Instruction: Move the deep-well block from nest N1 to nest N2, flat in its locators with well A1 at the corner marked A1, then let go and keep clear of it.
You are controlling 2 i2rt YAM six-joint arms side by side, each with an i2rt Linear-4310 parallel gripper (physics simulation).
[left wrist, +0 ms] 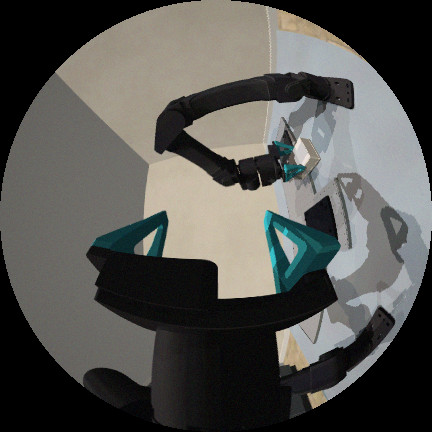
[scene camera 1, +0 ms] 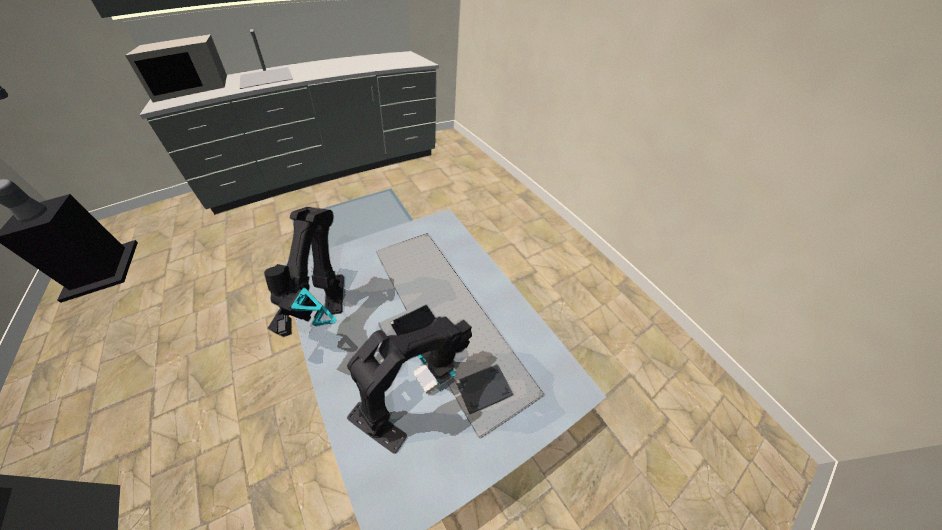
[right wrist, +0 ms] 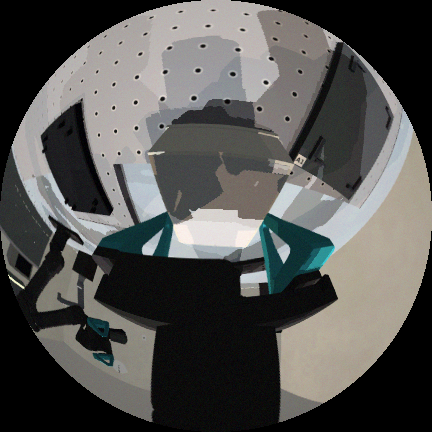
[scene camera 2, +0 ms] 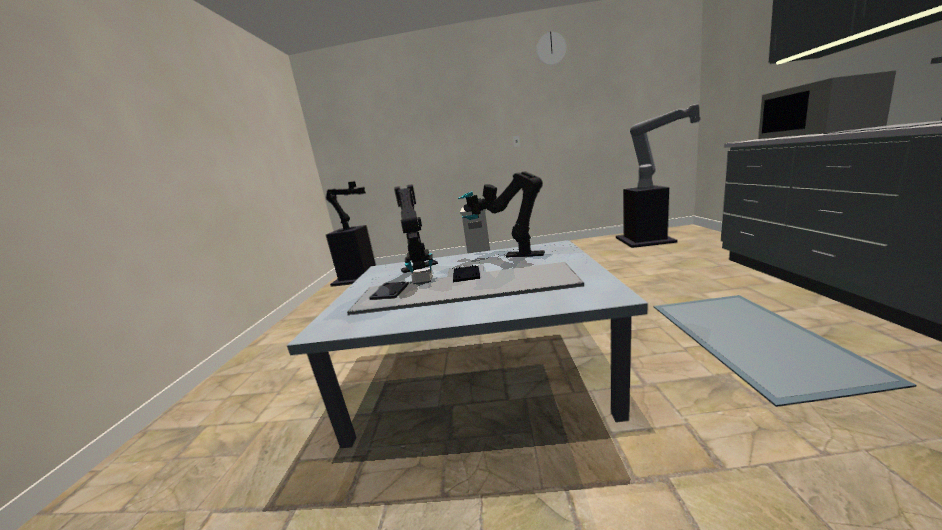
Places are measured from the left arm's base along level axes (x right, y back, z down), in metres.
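Pixels of known places: left gripper, fingertip midpoint: (left wrist: 215, 215) (scene camera 1: 328, 314) (right wrist: 106, 351) (scene camera 2: 460, 207); right gripper, fingertip midpoint: (left wrist: 299, 157) (scene camera 1: 432, 373) (right wrist: 215, 215); left arm's base, origin of the base link: (scene camera 1: 334, 294) (right wrist: 64, 228) (scene camera 2: 525, 254); right arm's base, origin of the base link: (left wrist: 325, 89) (scene camera 1: 376, 427) (scene camera 2: 419, 266).
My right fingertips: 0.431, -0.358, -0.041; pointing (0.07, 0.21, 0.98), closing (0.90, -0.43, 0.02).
Ahead of a thing's pixels: the offset from my right fingertips to its top centre, as dx, dy, dz. "pt": to the spot under its first point. Level surfaces: height alone.
The pale deep-well block @(-0.004, -0.010, -0.019) (scene camera 1: 424, 379) (scene camera 2: 421, 276) (left wrist: 308, 154) (right wrist: 220, 185) is between the teal fingers of my right gripper (scene camera 1: 436, 370) (scene camera 2: 419, 266) (left wrist: 299, 157) (right wrist: 215, 215), which is shut on it at its two sides. It is beside the board's long edge, between the dark nests; its exact height is unclear. One dark nest @(+0.081, -0.166, +0.010) (scene camera 1: 485, 387) (scene camera 2: 388, 290) (right wrist: 345, 120) has black locators and an A1 tag @(pt +0.041, -0.083, +0.016) (right wrist: 300, 159) at a corner. The other dark nest @(-0.213, +0.032, +0.006) (scene camera 1: 413, 319) (scene camera 2: 466, 272) (left wrist: 319, 217) (right wrist: 75, 160) holds no block. My left gripper (scene camera 1: 314, 306) (scene camera 2: 462, 206) (left wrist: 215, 215) is open and empty, raised away.
The perforated grey board @(dz +0.028) (scene camera 1: 438, 276) (scene camera 2: 526, 281) (right wrist: 200, 57) carries both nests on the pale blue table @(dz +0.041) (scene camera 1: 526, 342) (scene camera 2: 592, 296). The left arm's base (scene camera 1: 334, 296) (scene camera 2: 525, 253) stands at the table's far side in scene camera 2. Cabinets and pedestal robots stand away from the table.
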